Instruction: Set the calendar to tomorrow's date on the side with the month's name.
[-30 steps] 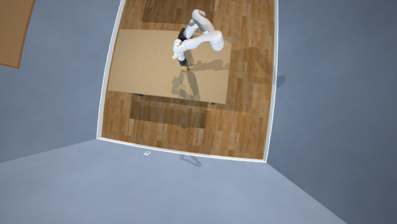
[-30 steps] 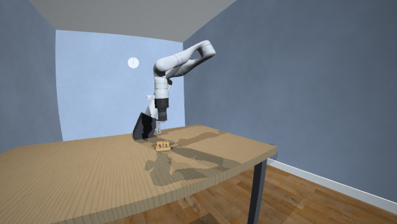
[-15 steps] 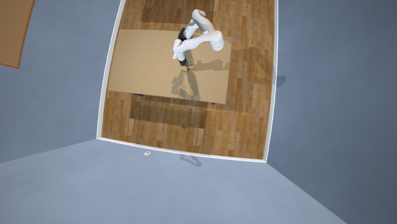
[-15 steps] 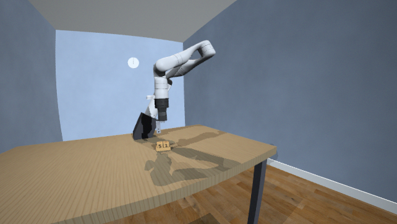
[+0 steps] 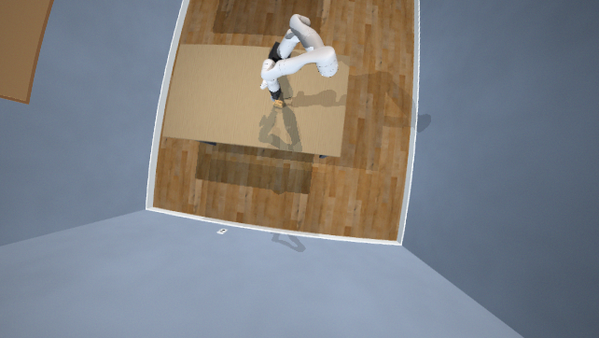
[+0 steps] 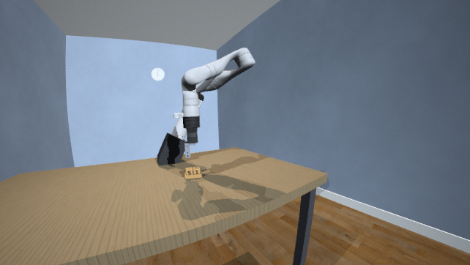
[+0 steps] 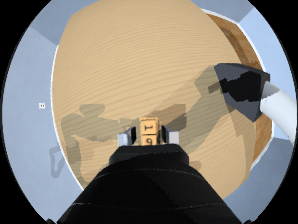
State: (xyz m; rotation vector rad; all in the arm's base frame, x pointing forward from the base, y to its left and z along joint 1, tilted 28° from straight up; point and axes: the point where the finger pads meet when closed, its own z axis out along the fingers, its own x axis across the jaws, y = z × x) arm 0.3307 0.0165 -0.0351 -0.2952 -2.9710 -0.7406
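My gripper is now 20 mm to the right of the wooden calendar tray and 110 mm above it.
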